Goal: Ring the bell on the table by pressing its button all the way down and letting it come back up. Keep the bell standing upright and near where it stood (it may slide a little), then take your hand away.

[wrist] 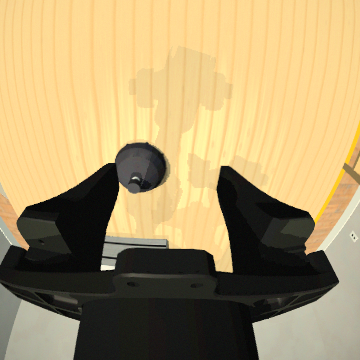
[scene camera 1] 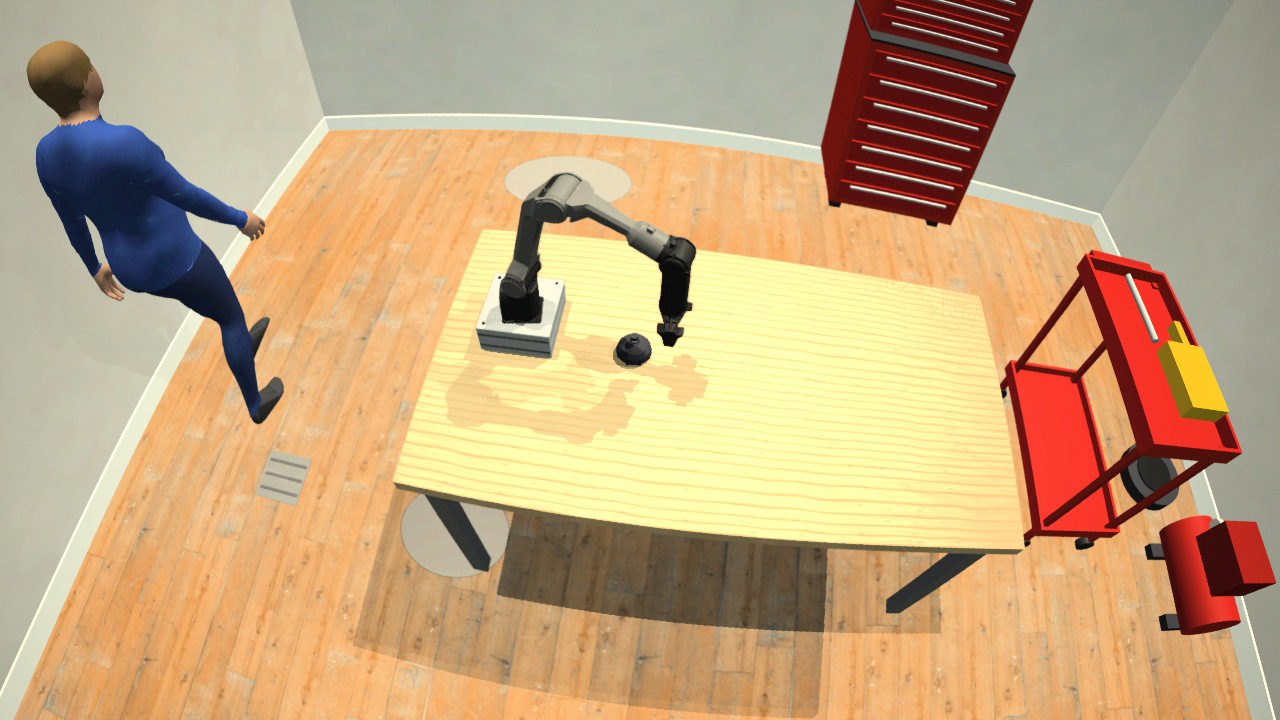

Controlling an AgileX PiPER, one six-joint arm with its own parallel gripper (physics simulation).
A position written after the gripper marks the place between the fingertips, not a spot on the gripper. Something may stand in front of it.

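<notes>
Scene camera 1 shows the gripper (scene camera 1: 670, 331) together with a round bell (scene camera 1: 630, 352). Both the bell (wrist: 142, 161) and the gripper (wrist: 167, 176) appear in the wrist view too.
</notes>
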